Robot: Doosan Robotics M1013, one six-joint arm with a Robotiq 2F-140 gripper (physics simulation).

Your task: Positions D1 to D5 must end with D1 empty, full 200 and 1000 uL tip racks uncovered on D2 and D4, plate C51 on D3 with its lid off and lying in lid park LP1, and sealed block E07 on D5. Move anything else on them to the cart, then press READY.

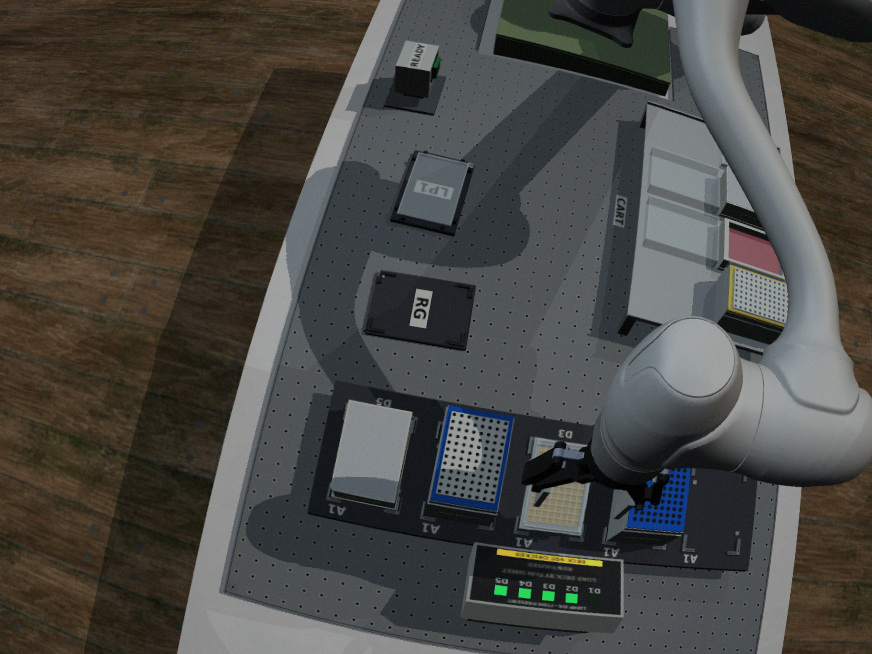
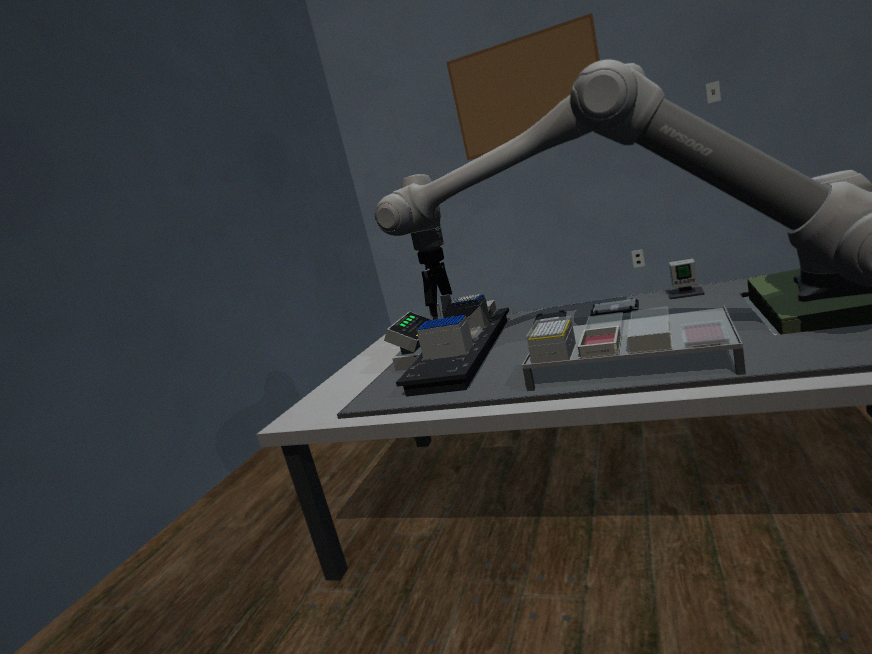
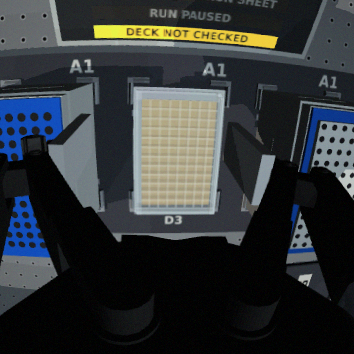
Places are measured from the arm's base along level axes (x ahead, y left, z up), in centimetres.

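Pixels of known places: gripper, fingertip midpoint: point(image 1: 578, 502) point(image 3: 158, 136); arm's base, origin of the base link: point(image 1: 598, 8) point(image 2: 840, 285).
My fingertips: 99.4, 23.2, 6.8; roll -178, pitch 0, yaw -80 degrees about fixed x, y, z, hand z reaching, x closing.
For each thing: its middle in the pictures, then the offset to it from my fingertips, as dx, dy, dz. "pt": a spot on its surface instead.
- beige-welled plate, body centre: point(image 3: 177, 154) point(image 1: 558, 486) -2.8, -2.7, -5.8
- blue rack with dark holes, body centre: point(image 3: 36, 164) point(image 1: 650, 493) point(image 2: 445, 337) -5.1, +9.5, -2.1
- blue-rimmed rack with a white top, body centre: point(image 3: 312, 168) point(image 1: 469, 467) point(image 2: 466, 313) +0.1, -14.7, -1.9
- pale block, body centre: point(image 1: 371, 455) +2.8, -26.8, -4.7
- translucent lid-like panel, body centre: point(image 1: 433, 188) point(image 2: 614, 306) -41.8, -36.3, -10.1
- cart, body centre: point(image 1: 711, 228) point(image 2: 628, 347) -54.7, +9.3, -8.2
- yellow-edged rack, body centre: point(image 1: 761, 298) point(image 2: 550, 330) -39.6, +18.4, +0.3
- red-filled plate, body centre: point(image 1: 753, 253) point(image 2: 599, 342) -50.3, +16.8, -4.0
- pale box, body centre: point(image 1: 753, 200) point(image 2: 649, 334) -61.0, +15.2, -3.4
- pink plate, body centre: point(image 2: 703, 332) -71.7, +13.6, -4.3
- status panel, surface spot: point(image 3: 185, 15) pt +8.9, +0.2, -1.3
- READY box, body centre: point(image 1: 416, 74) point(image 2: 683, 278) -61.8, -48.0, -6.3
- RG, body centre: point(image 1: 421, 308) point(image 3: 300, 287) point(image 2: 549, 319) -21.8, -30.0, -10.8
My gripper point(image 1: 581, 512) point(image 2: 438, 302) point(image 3: 158, 136) is partly open and empty, low over D3. Its fingers stand on either side of the beige-welled plate point(image 1: 557, 508) point(image 3: 179, 150), apart from it; whether a clear lid covers it I cannot tell. A blue rack with dark holes point(image 1: 662, 496) point(image 2: 445, 336) point(image 3: 30, 120) stands on D2. A blue-rimmed rack with a white top point(image 1: 471, 457) point(image 3: 335, 150) stands on D4, and a pale block point(image 1: 373, 450) on D5. D1 point(image 1: 718, 506) is bare. A translucent lid-like panel point(image 1: 434, 204) lies in LP1.
The cart point(image 1: 658, 281) bears a yellow-edged rack point(image 1: 759, 294) point(image 2: 551, 339), a red-filled plate point(image 1: 752, 251) point(image 2: 600, 340), a pale box point(image 2: 649, 334) and a pink plate point(image 2: 704, 333). The status panel point(image 1: 549, 608) point(image 3: 185, 15) reads DECK NOT CHECKED. The READY box point(image 1: 416, 68) point(image 2: 683, 271) and RG point(image 1: 390, 316) stand apart.
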